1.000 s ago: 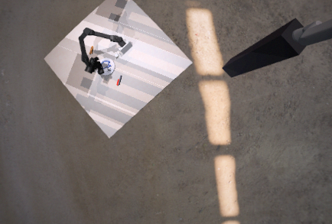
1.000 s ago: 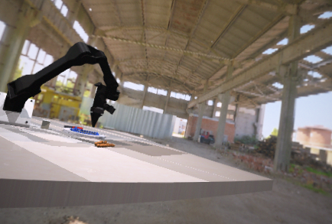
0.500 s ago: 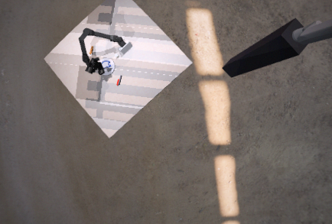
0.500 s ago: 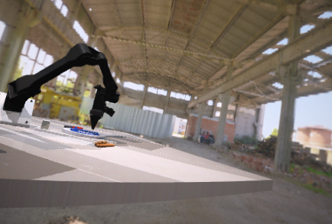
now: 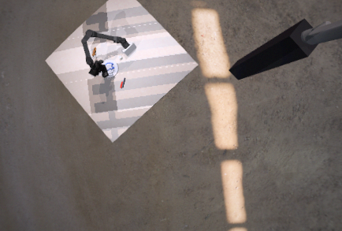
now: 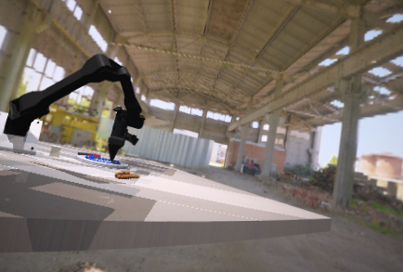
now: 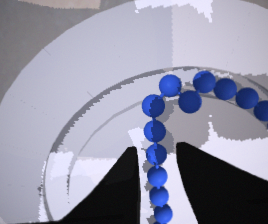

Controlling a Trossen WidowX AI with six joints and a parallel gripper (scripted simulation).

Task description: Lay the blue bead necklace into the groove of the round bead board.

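Right now the round white bead board is 30 mm behind my gripper tip and 10 mm below it. From my gripper tip the other things lie so: small white block: 210 mm behind, 10 mm to the left; red pen-like object: 230 mm to the left, 20 mm behind, 10 mm below.
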